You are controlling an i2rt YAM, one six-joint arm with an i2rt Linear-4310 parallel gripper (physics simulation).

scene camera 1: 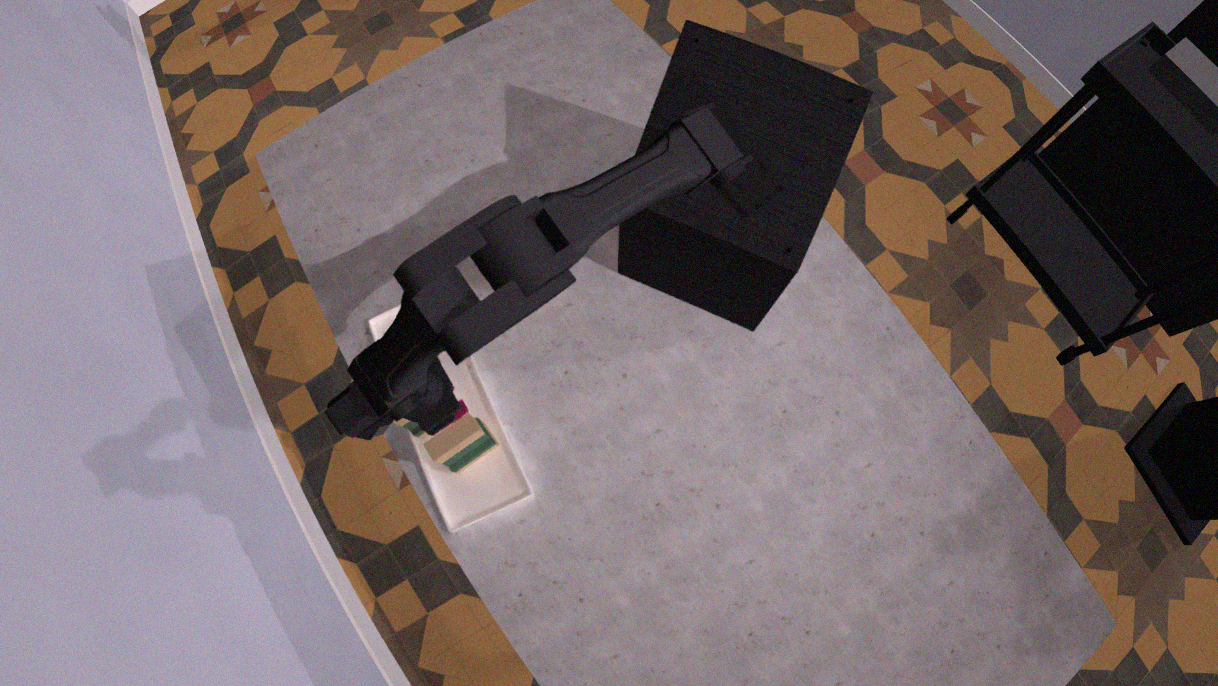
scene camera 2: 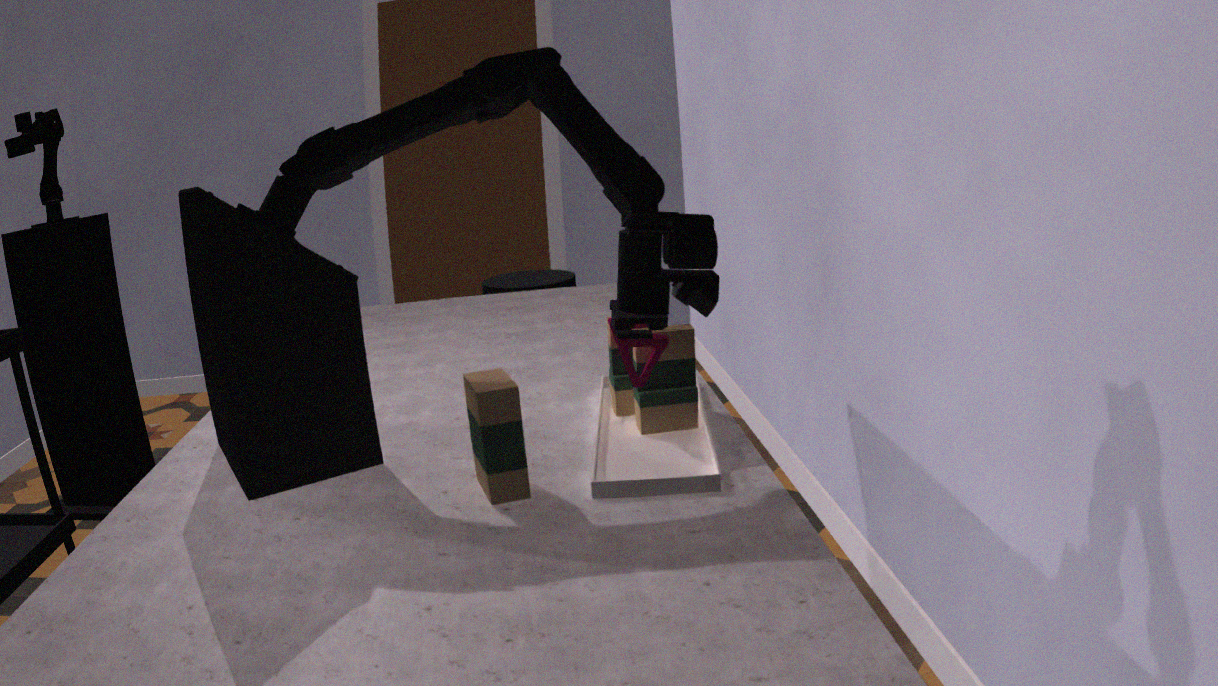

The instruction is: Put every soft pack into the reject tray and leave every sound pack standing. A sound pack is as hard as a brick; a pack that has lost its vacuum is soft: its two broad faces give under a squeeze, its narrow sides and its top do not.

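Seen in the pictures: gripper, fingertip midpoint: (scene camera 1: 449, 401) (scene camera 2: 635, 379); arm's base, link origin: (scene camera 1: 723, 144) (scene camera 2: 270, 233).
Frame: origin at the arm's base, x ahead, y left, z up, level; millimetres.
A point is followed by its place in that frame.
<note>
Tan packs with green bands stand upright. The first pack (scene camera 2: 496, 438) @(x 314, y -177, z -245 mm) stands on the table, left of the white tray (scene camera 2: 656, 489) @(x 490, y -185, z -321 mm) (scene camera 1: 490, 512) @(x 527, y 211, z -307 mm). The second pack (scene camera 2: 673, 392) @(x 538, y 0, z -268 mm) stands inside the tray, nearer in scene camera 2. The third pack (scene camera 2: 620, 400) @(x 472, y 77, z -300 mm) (scene camera 1: 453, 438) @(x 500, y 108, z -185 mm) stands inside the tray behind it. My gripper (scene camera 2: 640, 362) @(x 491, y 35, z -256 mm) (scene camera 1: 441, 412) @(x 491, y 35, z -256 mm) is pointing down, low over the tray, with magenta fingers part open. One finger shows in front of the second pack's upper left. The other finger is mostly hidden, and I cannot tell whether either touches a pack.
The black base block (scene camera 1: 750, 144) @(x -22, y 25, z 16 mm) (scene camera 2: 281, 357) @(x 35, y -104, z -151 mm) stands on the grey table (scene camera 1: 724, 477) @(x 177, y 359, z -329 mm) (scene camera 2: 426, 630) @(x 251, y -440, z -329 mm). A pale wall (scene camera 1: 76, 340) (scene camera 2: 954, 255) runs close beyond the tray. A black chair-like frame (scene camera 1: 1056, 268) is off the table's far side. A dark round stool (scene camera 2: 528, 279) shows behind the table.
</note>
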